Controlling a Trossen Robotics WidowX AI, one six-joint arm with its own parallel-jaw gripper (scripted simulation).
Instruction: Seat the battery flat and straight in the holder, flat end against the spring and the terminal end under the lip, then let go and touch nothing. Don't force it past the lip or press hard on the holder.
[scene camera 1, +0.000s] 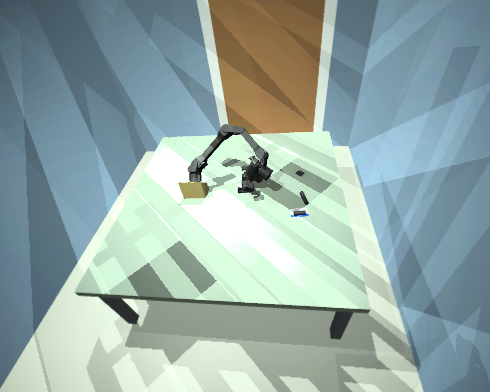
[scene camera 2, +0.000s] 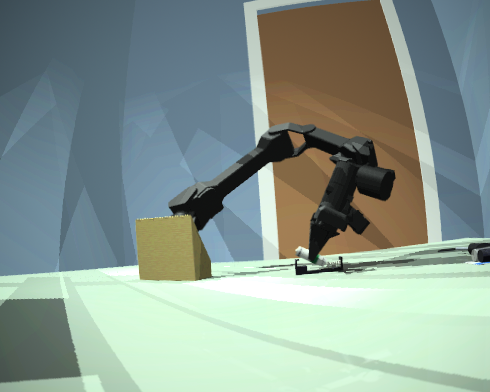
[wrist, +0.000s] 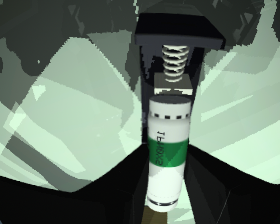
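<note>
There is a battery (wrist: 168, 130), and my gripper (scene camera 2: 310, 259) holds it. In the wrist view I can see my gripper (wrist: 165, 151) too.
</note>
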